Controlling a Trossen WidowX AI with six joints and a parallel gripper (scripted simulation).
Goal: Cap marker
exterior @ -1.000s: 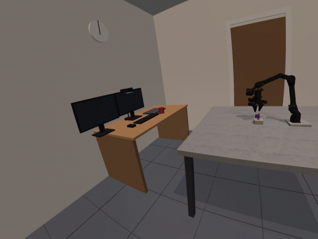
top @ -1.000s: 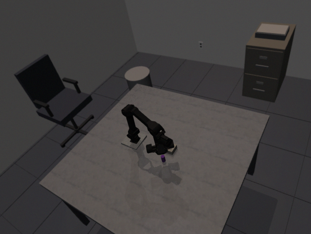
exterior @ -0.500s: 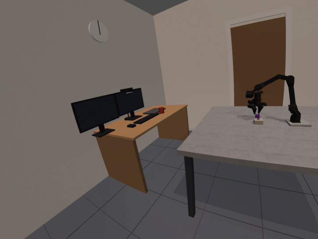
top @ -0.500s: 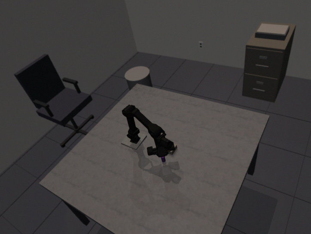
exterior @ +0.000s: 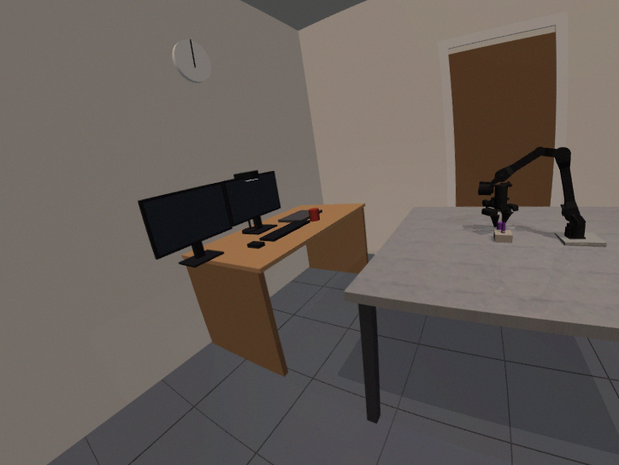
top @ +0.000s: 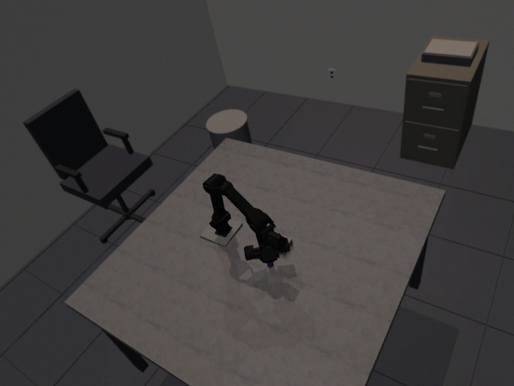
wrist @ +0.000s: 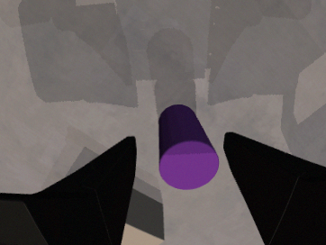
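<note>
My gripper tip is now 10 mm above the purple cap. From my gripper tip the other things lie so: holder block: 110 mm to the left, 20 mm below.
</note>
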